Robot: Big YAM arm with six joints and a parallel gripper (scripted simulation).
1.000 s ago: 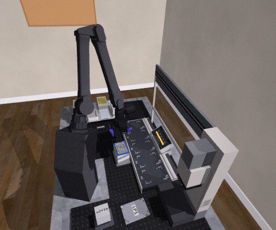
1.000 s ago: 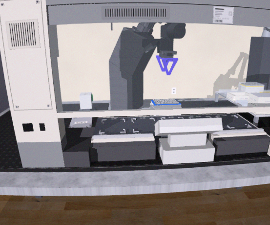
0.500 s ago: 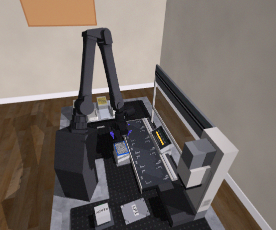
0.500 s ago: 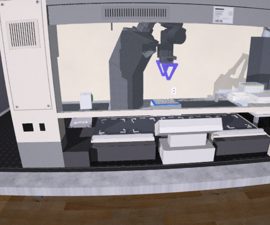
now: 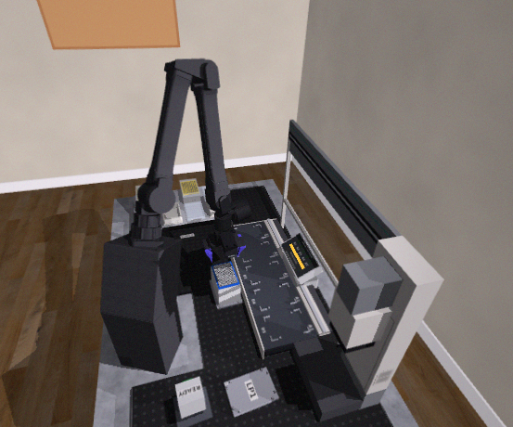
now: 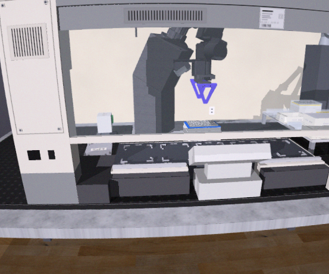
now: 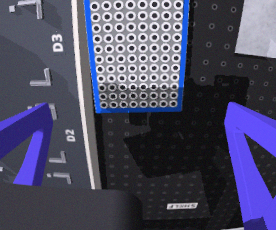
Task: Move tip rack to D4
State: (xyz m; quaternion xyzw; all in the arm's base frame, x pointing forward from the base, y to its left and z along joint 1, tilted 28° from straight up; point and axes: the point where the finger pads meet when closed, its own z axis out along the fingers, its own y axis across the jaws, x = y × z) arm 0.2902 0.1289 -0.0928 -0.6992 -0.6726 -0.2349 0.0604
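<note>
My gripper is now 1 cm short of the tip rack, 1 cm to the left of it and 12 cm above it. The rest, counted from my hand: shelf label: 10 cm behind, 38 cm to the left, 20 cm below; ready block: 19 cm behind, 36 cm to the right, 12 cm below; regrip nest RG: 19 cm below.
</note>
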